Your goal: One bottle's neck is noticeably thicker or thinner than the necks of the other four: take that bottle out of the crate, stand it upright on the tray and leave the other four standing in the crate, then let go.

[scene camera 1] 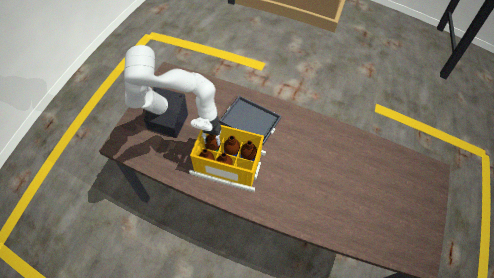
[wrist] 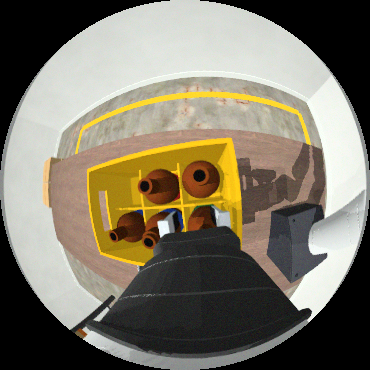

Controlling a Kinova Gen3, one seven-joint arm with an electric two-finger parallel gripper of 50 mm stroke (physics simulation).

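Seen in the pictures: gripper, fingertip midpoint: [scene camera 1: 212, 143] [wrist: 194, 215]; arm's base, origin of the base link: [scene camera 1: 159, 105] [wrist: 316, 237].
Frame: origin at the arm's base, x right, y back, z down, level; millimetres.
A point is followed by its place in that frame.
The yellow crate [scene camera 1: 245, 176] {z 14, x 138, y -543 mm} [wrist: 160, 153] {z -34, x 158, y -401 mm} holds five brown bottles, standing in separate compartments. The back-left bottle [scene camera 1: 212, 146] {z 23, x 69, y -343 mm} [wrist: 200, 219] {z 9, x 59, y -337 mm} is under my gripper [scene camera 1: 211, 138] {z -12, x 70, y -348 mm} [wrist: 194, 215] {z -12, x 70, y -348 mm}, which is open with its fingers low on both sides of that bottle's top; its mouth is hidden in the wrist view. The other bottles are the back-middle one [scene camera 1: 231, 146] {z 9, x 37, y -423 mm} [wrist: 161, 223], the back-right one [scene camera 1: 249, 151] {z 9, x 23, y -505 mm} [wrist: 128, 226] {z 8, x 20, y -481 mm}, the front-left one [scene camera 1: 206, 155] {z -9, x 136, y -353 mm} [wrist: 201, 181] {z -30, x 121, y -340 mm} and the front-middle one [scene camera 1: 224, 159] {z -10, x 118, y -432 mm} [wrist: 161, 186] {z 6, x 110, y -409 mm}. Neck thickness is hard to compare here. The dark tray [scene camera 1: 250, 118] {z 128, x -217, y -399 mm} lies behind the crate.
The crate's dividers and high walls surround the bottles. White strips [scene camera 1: 222, 181] {z 107, x 168, y -445 mm} lie along the crate's front and right sides on the brown table [scene camera 1: 350, 200] {z 133, x -19, y -1028 mm} [wrist: 70, 200] {z 133, x -18, y -1028 mm}. The arm's dark base block [scene camera 1: 167, 117] {z 22, x 30, y -67 mm} [wrist: 295, 242] {z 9, x 1, y -98 mm} stands to the left in the scene view.
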